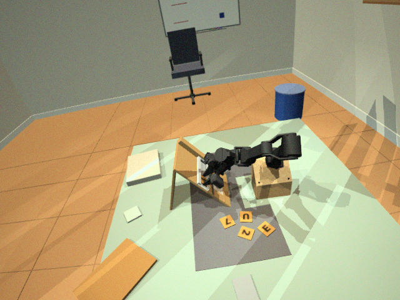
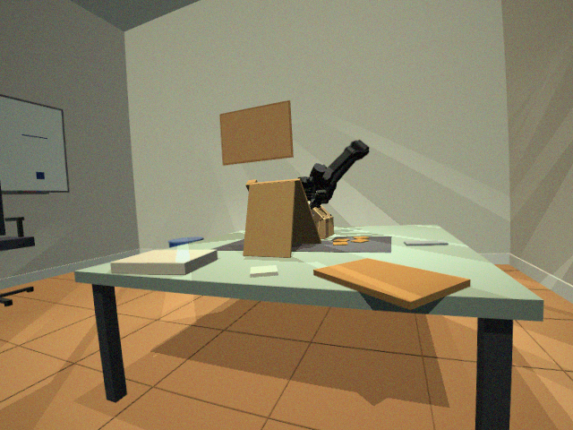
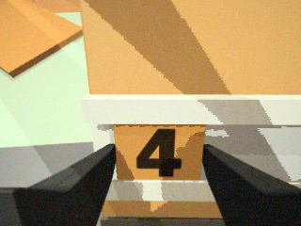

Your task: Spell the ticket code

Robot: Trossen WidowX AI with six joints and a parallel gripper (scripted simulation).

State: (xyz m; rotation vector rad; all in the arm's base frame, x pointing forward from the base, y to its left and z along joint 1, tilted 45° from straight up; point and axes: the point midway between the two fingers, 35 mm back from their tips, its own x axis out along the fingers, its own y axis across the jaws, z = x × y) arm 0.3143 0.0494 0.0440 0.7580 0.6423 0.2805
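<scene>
My gripper tip is now 80 mm above the white ticket, 60 mm past it and 40 mm to the left of it. Also, from my gripper tip: grey mat (160 mm below, 140 mm behind, 50 mm to the right); grey slab (460 mm to the left, 150 mm below, 130 mm behind); cream box (410 mm ahead, 340 mm to the right, 140 mm below).
</scene>
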